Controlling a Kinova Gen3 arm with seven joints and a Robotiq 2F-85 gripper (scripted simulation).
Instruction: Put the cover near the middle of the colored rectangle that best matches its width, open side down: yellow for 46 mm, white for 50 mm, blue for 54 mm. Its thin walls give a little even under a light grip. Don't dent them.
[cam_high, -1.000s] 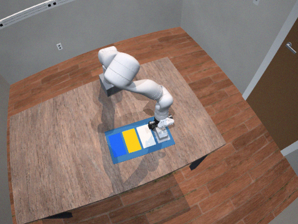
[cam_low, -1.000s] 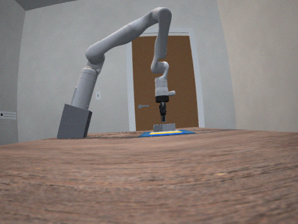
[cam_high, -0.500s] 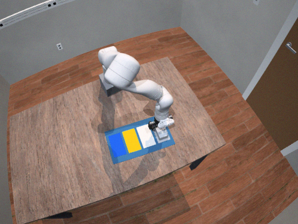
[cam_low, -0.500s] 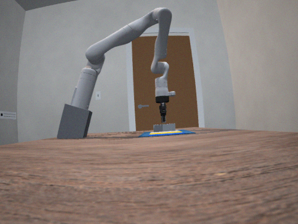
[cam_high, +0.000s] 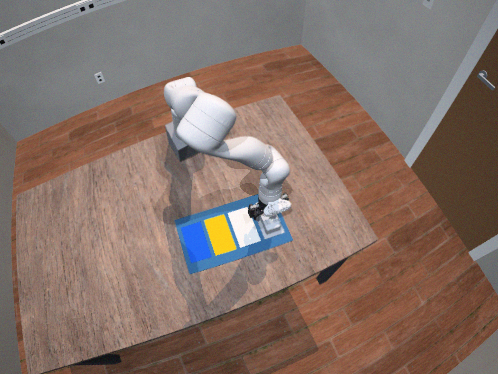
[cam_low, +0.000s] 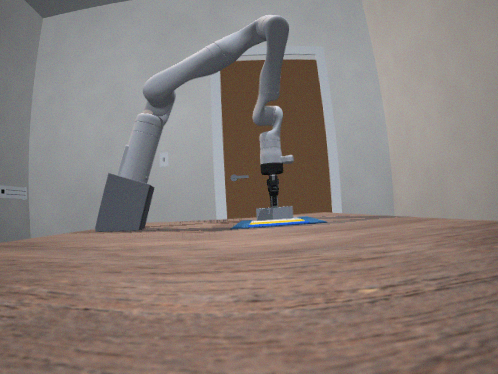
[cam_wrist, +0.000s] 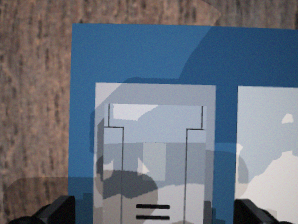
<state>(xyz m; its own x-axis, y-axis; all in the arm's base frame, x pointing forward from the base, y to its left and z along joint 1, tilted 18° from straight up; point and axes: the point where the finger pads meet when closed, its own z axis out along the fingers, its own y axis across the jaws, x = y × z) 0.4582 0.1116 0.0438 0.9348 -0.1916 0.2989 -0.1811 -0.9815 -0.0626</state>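
The grey cover is 30 mm below my hand. From my hand the other things lie so: pale grey rectangle: 40 mm below.
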